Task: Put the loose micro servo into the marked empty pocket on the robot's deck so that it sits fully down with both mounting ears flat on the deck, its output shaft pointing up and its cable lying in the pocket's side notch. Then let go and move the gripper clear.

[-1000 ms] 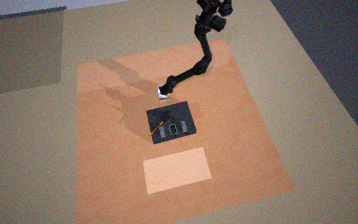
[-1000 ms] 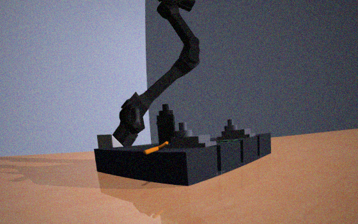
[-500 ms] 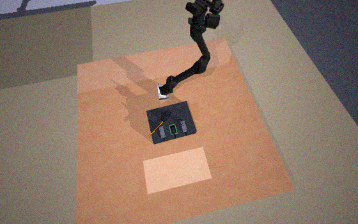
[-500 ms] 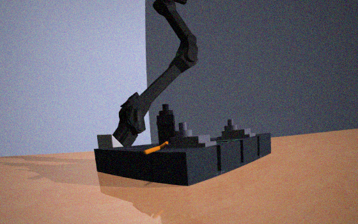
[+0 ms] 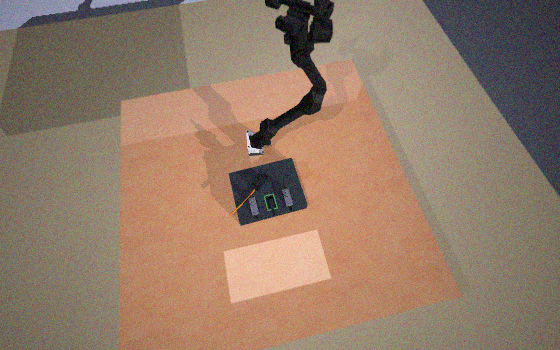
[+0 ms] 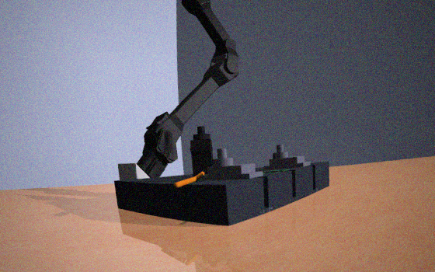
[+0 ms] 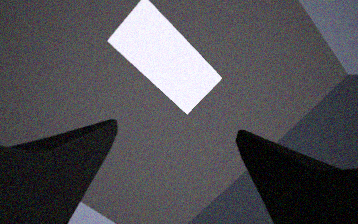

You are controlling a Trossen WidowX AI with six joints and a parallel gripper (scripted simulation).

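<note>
My gripper tip is 770 mm above the dark robot deck, 190 mm short of it and 170 mm to the left of it.
</note>
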